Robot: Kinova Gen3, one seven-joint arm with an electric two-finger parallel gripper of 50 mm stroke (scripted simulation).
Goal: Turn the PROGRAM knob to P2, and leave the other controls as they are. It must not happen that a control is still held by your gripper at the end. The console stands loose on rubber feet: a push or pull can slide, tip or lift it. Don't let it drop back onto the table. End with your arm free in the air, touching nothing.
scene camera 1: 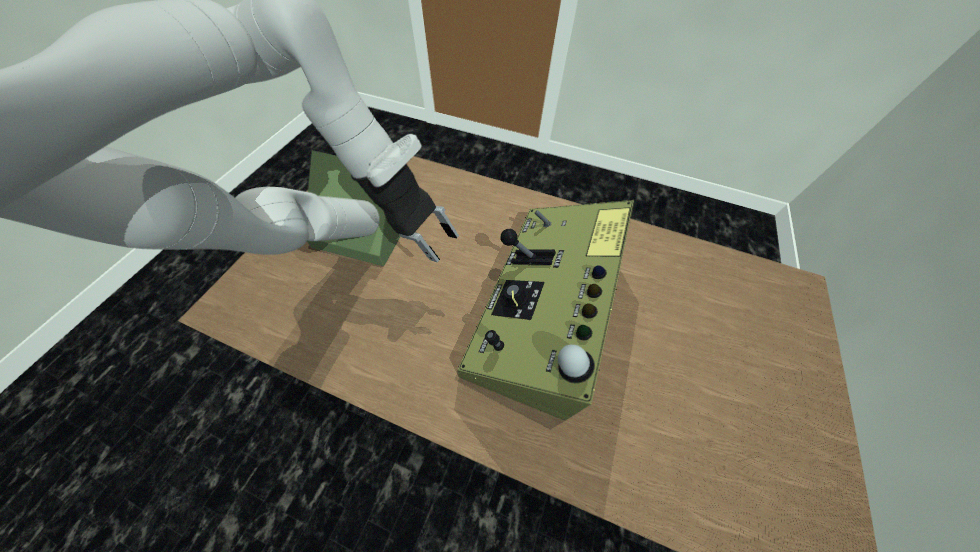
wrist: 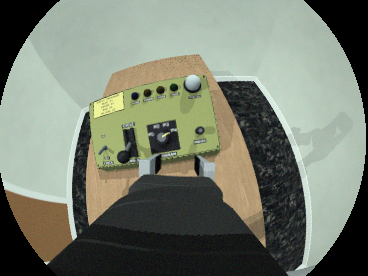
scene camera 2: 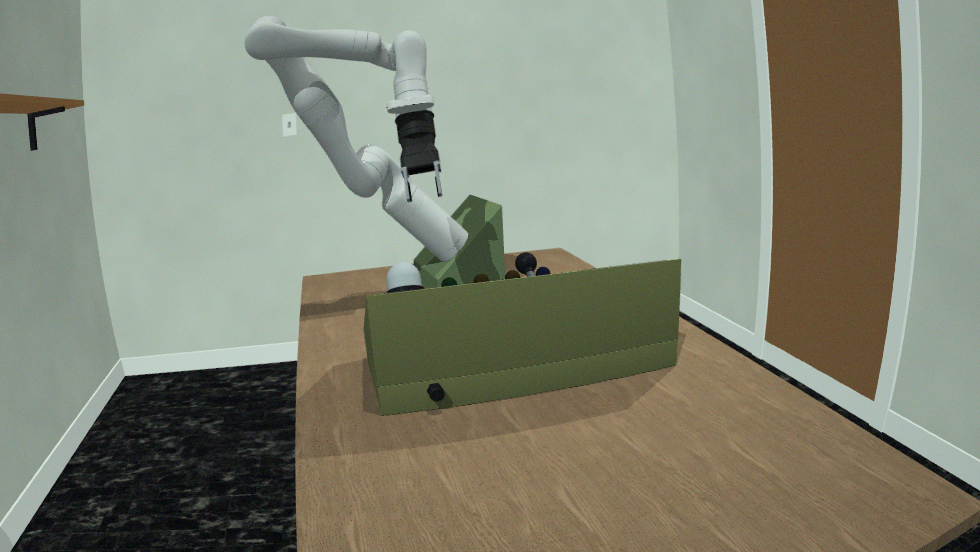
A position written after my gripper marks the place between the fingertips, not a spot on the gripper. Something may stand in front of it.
In view: my gripper [scene camera 1: 444,247] and an olive console [scene camera 2: 463,344].
The olive console also shows in scene camera 1 [scene camera 1: 551,312] and in the wrist view [wrist: 177,106]. My gripper is seen too in the wrist view [wrist: 177,162] and in scene camera 2 [scene camera 2: 424,197].
